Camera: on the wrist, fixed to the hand. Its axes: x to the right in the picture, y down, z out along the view.
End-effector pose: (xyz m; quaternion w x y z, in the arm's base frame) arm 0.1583 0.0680 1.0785 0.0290 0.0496 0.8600 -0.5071
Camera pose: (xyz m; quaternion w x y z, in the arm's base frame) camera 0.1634 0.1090 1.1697 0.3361 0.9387 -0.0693 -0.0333
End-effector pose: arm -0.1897 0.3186 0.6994 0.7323 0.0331 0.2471 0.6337
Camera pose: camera -0.1691 0.2747 0.6118 0.6589 -0.1809 -0.1522 -0.7141
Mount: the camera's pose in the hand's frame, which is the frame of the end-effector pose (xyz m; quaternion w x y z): -0.0119 -0.0590 -0.0800 0.0136 0.0743 0.1833 0.9802
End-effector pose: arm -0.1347 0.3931 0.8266 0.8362 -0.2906 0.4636 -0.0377
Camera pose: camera -0.1931 0.3121 0.8342 0.0151 -0.5195 -0.4416 -0.7314
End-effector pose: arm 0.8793 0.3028 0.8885 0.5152 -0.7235 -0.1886 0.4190
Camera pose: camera 0.9458 0.2709 0.9562 0.3154 0.2332 -0.8321 -0.3921
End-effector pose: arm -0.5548 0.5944 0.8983 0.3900 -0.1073 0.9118 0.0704
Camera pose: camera -0.5877 0.5221 0.9592 0.2229 -0.9083 -0.1943 -0.2958
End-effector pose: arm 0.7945 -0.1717 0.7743 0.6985 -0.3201 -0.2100 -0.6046
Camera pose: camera 0.7271 -0.2231 0.7211 0.6644 -0.0475 0.3940 0.6333
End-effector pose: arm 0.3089 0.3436 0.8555 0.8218 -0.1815 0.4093 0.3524
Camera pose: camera 0.3033 0.2511 0.8177 0.3958 -0.3952 -0.3603 -0.7466
